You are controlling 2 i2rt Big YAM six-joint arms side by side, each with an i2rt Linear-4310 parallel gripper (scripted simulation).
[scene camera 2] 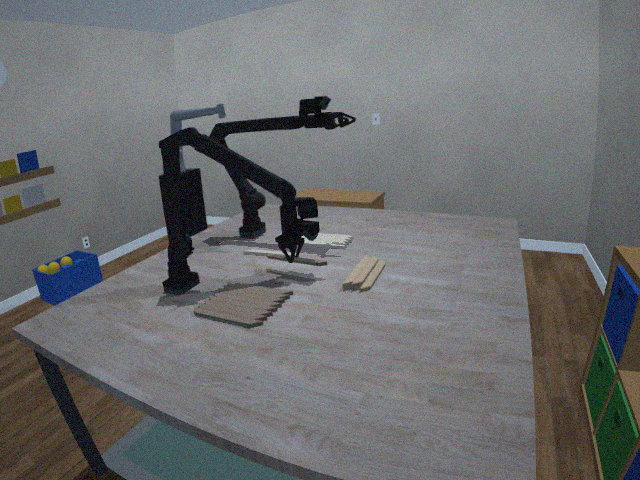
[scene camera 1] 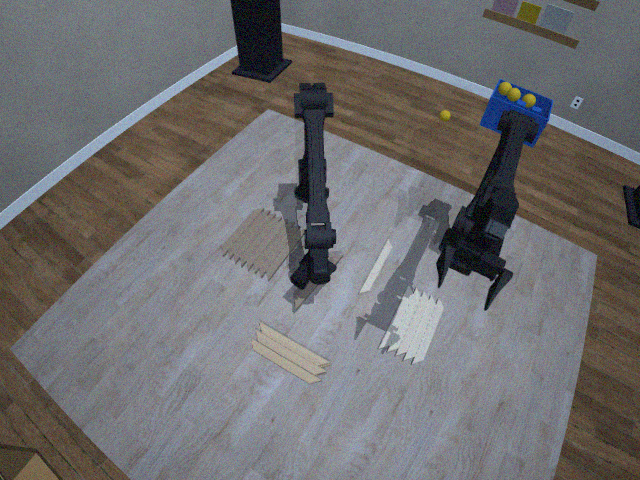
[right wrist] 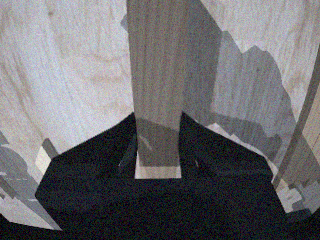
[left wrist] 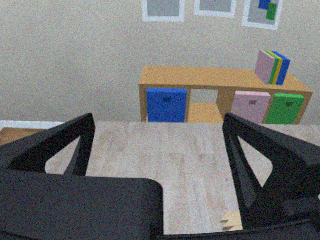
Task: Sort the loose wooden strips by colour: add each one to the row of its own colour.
Path:
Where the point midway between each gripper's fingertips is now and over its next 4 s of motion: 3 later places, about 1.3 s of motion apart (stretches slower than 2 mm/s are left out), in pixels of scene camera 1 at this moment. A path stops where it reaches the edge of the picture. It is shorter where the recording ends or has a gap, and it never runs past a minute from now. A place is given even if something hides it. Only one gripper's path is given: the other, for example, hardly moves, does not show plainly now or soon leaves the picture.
My left gripper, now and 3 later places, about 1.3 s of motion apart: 462,298; 387,304; 372,266; 378,265

